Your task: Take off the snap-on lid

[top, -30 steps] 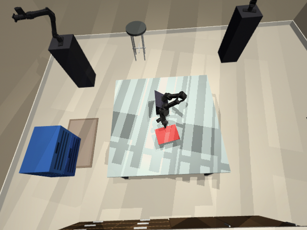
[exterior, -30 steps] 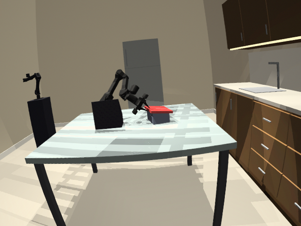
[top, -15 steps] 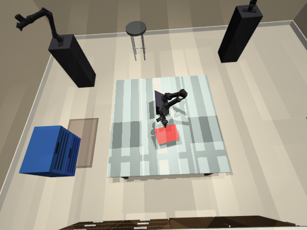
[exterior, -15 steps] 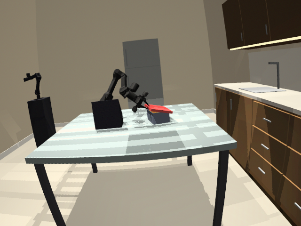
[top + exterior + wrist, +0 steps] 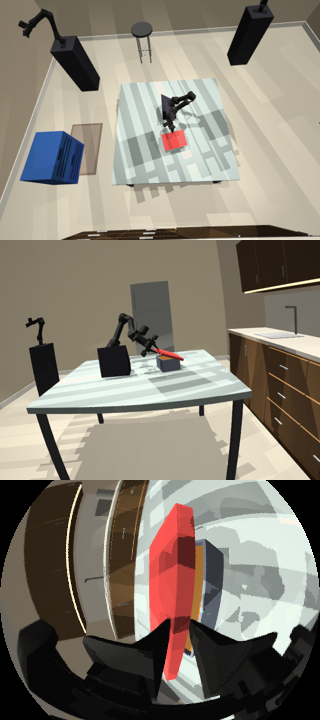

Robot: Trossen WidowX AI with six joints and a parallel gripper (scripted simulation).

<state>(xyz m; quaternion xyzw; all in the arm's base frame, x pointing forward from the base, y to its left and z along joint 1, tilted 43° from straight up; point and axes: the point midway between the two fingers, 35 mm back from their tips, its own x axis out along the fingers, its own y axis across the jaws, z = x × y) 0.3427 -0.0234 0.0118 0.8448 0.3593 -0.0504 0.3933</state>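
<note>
Now: gripper tip 70 mm short of the lid, 10 mm to the right of it and 30 mm above it. Round my gripper tip: grey storage box: 60 mm ahead, 10 mm to the left, 90 mm below.
</note>
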